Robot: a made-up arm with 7 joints.
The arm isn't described. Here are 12 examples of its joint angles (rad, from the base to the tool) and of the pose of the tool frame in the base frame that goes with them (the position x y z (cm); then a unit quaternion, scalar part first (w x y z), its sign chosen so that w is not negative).
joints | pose
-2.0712 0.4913 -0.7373 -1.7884 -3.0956 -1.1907 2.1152 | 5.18 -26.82 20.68 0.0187 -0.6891 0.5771 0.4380
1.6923 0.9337 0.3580 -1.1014 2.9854 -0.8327 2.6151 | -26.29 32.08 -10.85 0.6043 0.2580 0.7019 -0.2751
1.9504 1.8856 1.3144 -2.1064 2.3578 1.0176 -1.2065 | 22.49 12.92 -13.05 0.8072 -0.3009 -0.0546 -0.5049
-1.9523 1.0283 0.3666 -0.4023 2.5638 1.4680 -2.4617 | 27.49 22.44 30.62 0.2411 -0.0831 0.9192 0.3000
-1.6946 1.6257 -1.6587 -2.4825 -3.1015 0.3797 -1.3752 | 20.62 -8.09 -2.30 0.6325 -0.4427 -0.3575 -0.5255
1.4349 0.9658 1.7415 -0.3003 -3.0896 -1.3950 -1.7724 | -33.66 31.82 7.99 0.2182 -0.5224 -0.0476 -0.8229
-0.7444 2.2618 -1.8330 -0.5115 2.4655 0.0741 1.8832 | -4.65 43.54 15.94 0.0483 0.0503 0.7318 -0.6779
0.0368 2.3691 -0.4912 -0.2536 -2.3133 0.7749 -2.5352 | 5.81 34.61 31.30 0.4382 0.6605 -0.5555 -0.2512
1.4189 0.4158 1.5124 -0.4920 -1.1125 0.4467 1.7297 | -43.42 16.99 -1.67 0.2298 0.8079 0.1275 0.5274
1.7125 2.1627 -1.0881 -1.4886 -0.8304 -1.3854 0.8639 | -21.86 31.72 -0.15 0.5372 -0.6816 0.4938 -0.0545
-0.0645 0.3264 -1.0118 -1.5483 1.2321 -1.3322 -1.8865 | 17.48 -17.60 -28.43 0.5043 0.3736 -0.7633 -0.1530
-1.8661 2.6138 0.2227 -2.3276 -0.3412 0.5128 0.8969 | -11.97 -9.90 19.72 0.4234 -0.6671 0.6038 0.1051
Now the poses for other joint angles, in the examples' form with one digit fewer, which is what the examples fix.
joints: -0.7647 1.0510 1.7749 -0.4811 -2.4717 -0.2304 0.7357
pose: 16.7 43.1 -6.7 0.702 0.589 -0.386 0.106
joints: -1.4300 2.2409 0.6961 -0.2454 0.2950 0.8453 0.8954
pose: -17.4 38.2 21.2 0.011 -0.122 -0.711 0.693
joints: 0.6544 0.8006 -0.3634 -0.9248 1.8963 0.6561 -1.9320
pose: -6.2 23.5 -37.1 0.936 -0.130 -0.047 -0.325
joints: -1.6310 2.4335 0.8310 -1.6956 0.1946 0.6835 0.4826
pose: -29.9 -2.1 19.4 0.380 -0.437 0.794 -0.186
